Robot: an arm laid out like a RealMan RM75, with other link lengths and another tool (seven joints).
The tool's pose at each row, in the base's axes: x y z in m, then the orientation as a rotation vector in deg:
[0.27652 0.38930 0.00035 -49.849 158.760 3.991]
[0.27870 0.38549 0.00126 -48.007 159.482 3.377]
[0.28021 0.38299 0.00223 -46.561 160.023 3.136]
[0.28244 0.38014 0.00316 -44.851 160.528 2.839]
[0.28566 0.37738 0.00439 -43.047 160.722 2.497]
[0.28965 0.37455 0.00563 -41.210 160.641 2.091]
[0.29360 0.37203 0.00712 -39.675 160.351 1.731]
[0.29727 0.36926 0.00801 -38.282 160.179 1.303]
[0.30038 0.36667 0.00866 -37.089 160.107 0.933]
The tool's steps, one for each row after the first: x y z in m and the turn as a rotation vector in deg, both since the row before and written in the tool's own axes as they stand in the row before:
[0.00017 -0.00439 -0.00087 0.520 0.271 1.292]
[-0.00010 -0.00295 -0.00089 0.252 0.162 1.027]
[-0.00055 -0.00363 -0.00072 0.332 0.084 1.186]
[-0.00156 -0.00406 -0.00077 0.442 -0.204 1.184]
[-0.00226 -0.00448 -0.00058 0.546 -0.442 1.153]
[-0.00253 -0.00415 -0.00075 0.516 -0.562 0.928]
[-0.00209 -0.00418 -0.00019 0.516 -0.397 0.854]
[-0.00169 -0.00373 -0.00004 0.429 -0.260 0.746]

